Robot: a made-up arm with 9 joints.
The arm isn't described. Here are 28 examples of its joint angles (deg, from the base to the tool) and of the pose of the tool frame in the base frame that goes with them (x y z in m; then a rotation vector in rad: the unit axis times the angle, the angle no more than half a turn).
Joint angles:
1: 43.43 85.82 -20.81 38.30 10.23 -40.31 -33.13 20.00 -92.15
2: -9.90 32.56 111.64 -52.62 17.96 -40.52 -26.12 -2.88 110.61
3: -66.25 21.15 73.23 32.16 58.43 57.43 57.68 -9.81 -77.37
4: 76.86 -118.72 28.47 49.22 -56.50 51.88 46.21 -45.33 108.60
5: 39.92 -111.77 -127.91 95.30 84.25 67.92 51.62 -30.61 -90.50
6: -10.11 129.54 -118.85 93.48 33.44 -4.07 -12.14 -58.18 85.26
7: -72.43 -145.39 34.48 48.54 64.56 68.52 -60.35 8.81 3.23
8: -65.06 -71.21 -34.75 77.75 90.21 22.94 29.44 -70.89 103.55
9: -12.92 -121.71 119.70 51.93 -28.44 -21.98 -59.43 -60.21 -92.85
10: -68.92 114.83 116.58 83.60 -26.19 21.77 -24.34 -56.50 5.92
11: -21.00 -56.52 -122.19 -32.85 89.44 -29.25 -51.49 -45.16 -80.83
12: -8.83 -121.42 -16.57 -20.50 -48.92 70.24 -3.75 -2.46 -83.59
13: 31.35 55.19 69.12 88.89 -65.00 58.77 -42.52 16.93 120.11
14: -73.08 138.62 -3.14 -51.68 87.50 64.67 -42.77 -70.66 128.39
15: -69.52 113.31 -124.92 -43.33 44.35 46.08 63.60 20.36 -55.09
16: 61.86 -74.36 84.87 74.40 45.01 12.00 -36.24 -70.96 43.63
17: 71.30 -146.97 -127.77 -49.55 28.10 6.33 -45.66 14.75 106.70
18: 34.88 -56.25 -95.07 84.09 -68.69 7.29 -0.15 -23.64 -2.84
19: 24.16 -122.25 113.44 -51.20 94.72 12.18 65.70 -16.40 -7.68
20: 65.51 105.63 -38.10 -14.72 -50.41 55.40 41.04 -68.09 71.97
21: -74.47 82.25 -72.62 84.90 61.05 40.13 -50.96 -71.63 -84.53
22: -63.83 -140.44 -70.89 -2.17 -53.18 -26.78 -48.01 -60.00 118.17
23: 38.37 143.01 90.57 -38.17 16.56 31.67 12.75 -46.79 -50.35
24: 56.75 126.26 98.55 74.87 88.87 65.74 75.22 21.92 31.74
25: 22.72 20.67 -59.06 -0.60 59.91 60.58 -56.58 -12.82 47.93
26: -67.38 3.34 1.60 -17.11 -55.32 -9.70 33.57 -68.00 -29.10
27: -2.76 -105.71 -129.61 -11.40 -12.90 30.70 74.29 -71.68 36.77
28: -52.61 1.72 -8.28 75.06 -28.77 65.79 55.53 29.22 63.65
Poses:
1: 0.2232 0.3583 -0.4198 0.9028 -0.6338 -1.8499
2: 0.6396 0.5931 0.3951 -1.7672 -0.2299 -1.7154
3: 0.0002 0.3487 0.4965 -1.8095 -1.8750 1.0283
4: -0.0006 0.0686 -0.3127 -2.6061 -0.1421 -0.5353
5: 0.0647 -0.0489 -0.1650 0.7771 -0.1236 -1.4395
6: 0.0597 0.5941 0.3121 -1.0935 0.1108 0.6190
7: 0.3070 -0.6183 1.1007 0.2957 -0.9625 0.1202
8: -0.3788 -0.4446 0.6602 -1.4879 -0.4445 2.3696
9: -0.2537 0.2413 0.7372 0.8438 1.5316 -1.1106
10: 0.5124 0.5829 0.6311 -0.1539 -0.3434 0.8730
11: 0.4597 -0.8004 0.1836 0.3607 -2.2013 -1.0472
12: -0.0045 -0.1369 -0.1549 0.0728 1.4886 1.9581
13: 0.5553 0.0738 0.9433 -0.9317 0.9183 -0.6188
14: 0.6281 -0.4462 1.0802 0.2252 0.4160 1.6118
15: 0.1242 -0.4455 0.5419 0.1638 -1.9214 0.0163
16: -0.6736 -0.0525 0.0313 -1.2805 1.8285 2.0676
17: 0.4468 -0.0531 0.7827 -0.0550 0.1641 0.7352
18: 0.0453 0.0757 -0.5119 -1.2952 1.5091 1.0368
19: -0.2324 0.0899 0.4315 -0.3294 0.0480 2.5923
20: 0.4818 0.4792 0.0897 -1.4166 -0.7282 -0.1841
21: -0.3177 0.0490 0.0434 -1.3502 -0.2302 -2.5069
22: -0.3071 0.0774 0.0818 -2.2392 1.7514 0.7330
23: 0.2518 -0.6389 0.3212 -1.3133 1.3770 -0.5090
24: 0.1248 -0.1851 0.4591 0.0659 0.8110 -2.4011
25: -0.2174 0.2808 -0.4302 1.3861 2.6532 -0.1122
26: 0.5821 0.1230 -0.1314 1.0478 0.0848 -0.5528
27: 0.2269 -0.0768 -0.2052 -0.1070 1.6848 -0.3609
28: -0.2612 -0.0516 0.3134 -0.0301 -1.4359 -0.3896
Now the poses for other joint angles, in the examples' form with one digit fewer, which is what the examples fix.
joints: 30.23 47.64 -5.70 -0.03 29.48 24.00 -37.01 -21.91 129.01
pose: 0.393 0.659 -0.179 -1.100 -1.724 -1.677
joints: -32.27 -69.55 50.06 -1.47 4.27 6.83 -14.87 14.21 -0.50
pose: -0.521 0.266 0.017 1.307 2.540 0.659
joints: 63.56 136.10 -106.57 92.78 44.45 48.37 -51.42 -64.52 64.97
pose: 0.114 0.081 0.836 0.345 -0.673 -0.252
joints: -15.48 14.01 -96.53 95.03 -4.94 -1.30 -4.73 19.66 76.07
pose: -0.345 -0.509 0.002 0.189 -2.190 0.399
